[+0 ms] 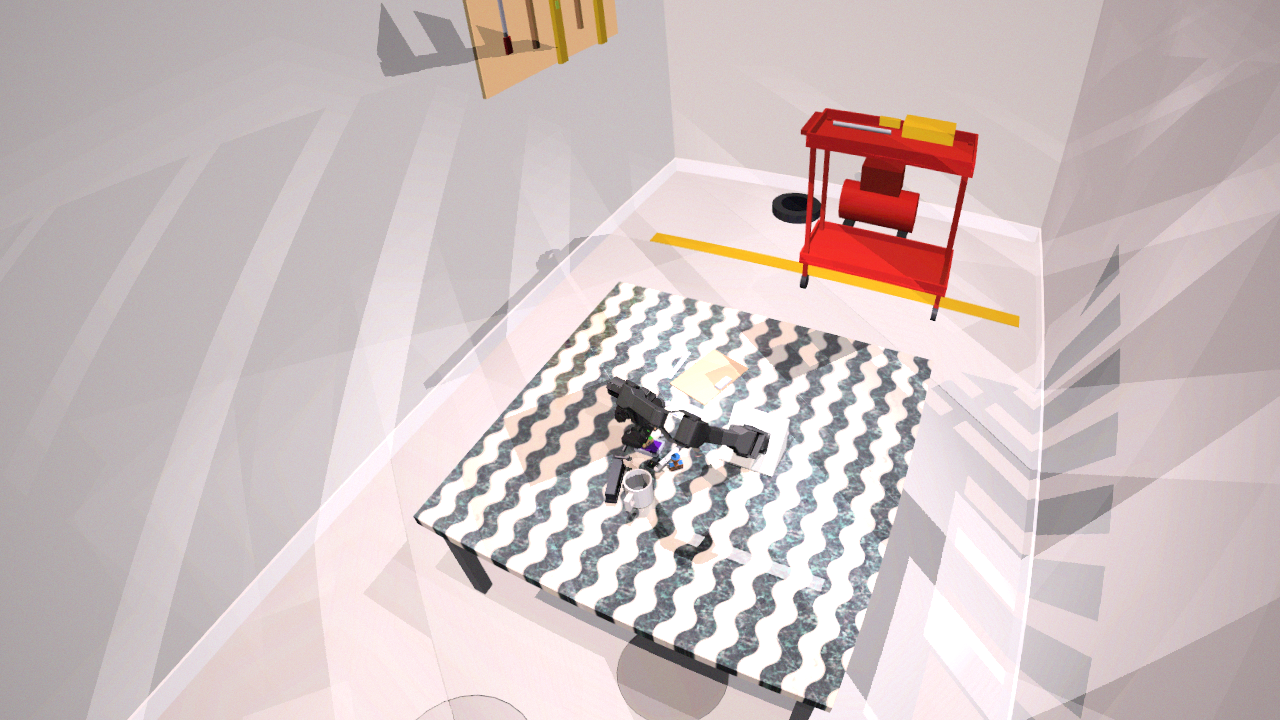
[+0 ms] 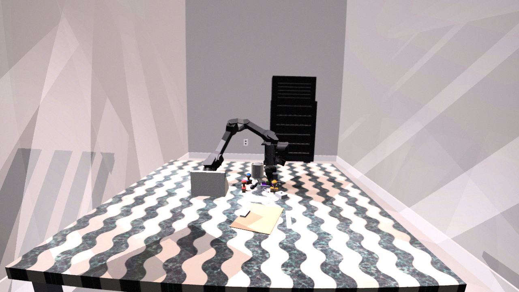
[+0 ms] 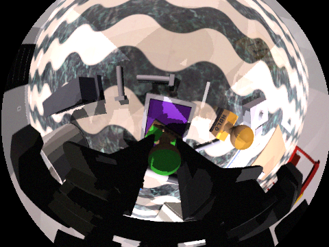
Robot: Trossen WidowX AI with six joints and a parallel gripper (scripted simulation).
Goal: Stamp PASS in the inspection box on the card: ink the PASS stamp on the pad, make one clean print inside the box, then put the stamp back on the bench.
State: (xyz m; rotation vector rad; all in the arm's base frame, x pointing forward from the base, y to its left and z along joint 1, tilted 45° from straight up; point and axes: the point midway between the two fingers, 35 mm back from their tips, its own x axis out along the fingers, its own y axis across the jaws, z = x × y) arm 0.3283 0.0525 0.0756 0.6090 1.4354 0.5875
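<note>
My gripper tip is right at the green stamp. Round my gripper tip: blue stamp: 12 cm behind, 4 cm to the left, 2 cm below; yellow stamp: 8 cm to the right, 2 cm below, 2 cm ahead; ink pad: 3 cm below.
</note>
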